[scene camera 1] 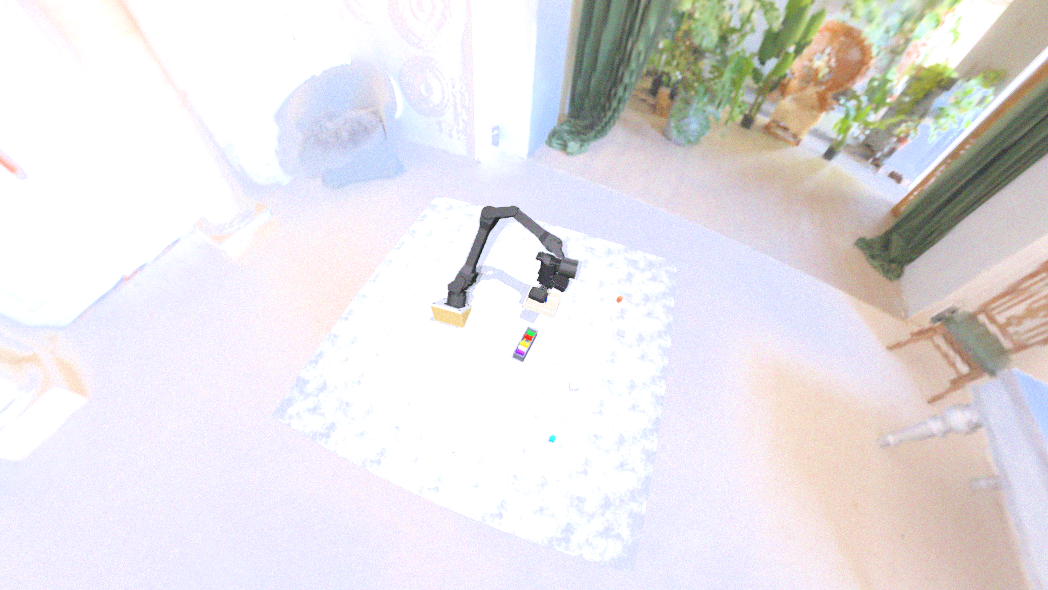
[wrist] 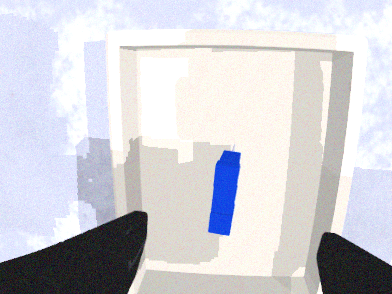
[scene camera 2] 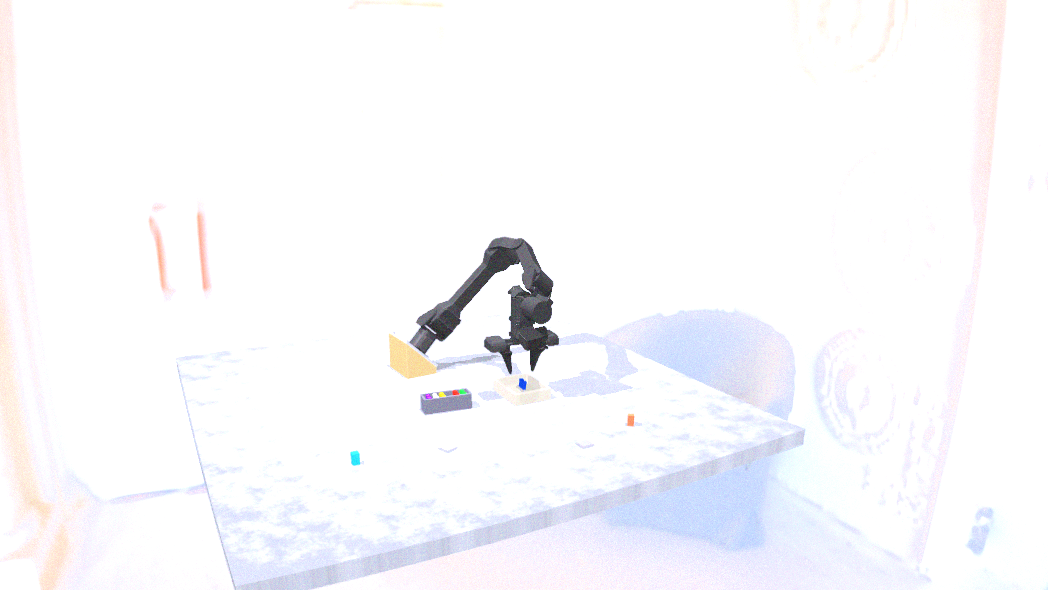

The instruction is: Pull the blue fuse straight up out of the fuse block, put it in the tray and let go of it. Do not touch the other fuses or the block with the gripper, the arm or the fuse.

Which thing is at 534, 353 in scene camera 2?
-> The gripper.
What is the gripper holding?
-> Nothing.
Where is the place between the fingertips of the gripper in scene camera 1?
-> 543, 294
